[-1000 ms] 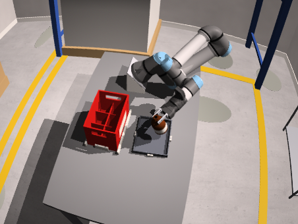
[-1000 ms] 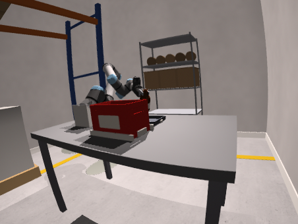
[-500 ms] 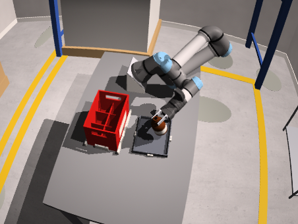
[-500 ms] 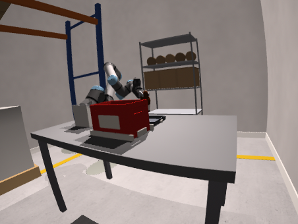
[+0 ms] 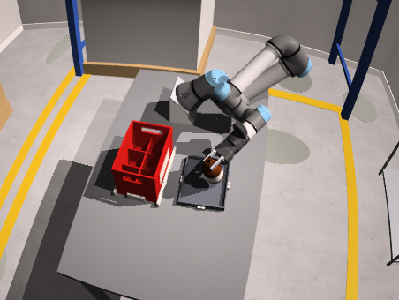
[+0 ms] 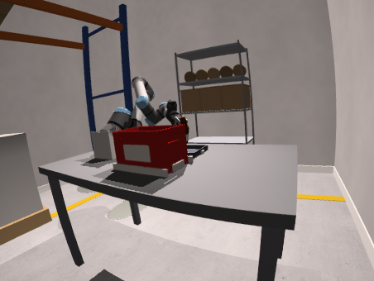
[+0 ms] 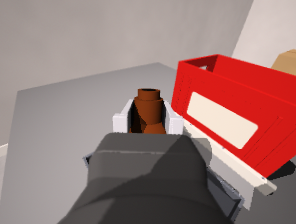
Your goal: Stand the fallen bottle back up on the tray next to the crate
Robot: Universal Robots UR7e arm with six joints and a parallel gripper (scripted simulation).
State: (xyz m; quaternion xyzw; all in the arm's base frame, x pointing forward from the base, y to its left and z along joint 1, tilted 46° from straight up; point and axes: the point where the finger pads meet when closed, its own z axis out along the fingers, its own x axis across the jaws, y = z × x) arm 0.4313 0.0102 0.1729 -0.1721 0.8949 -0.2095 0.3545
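My hand is 50 mm above the bottle, 10 mm to the right of it and 10 mm past it. Also, from my hand: tray: 160 mm below, 20 mm behind, 10 mm to the right; then red crate: 270 mm to the right, 90 mm below, 50 mm behind.
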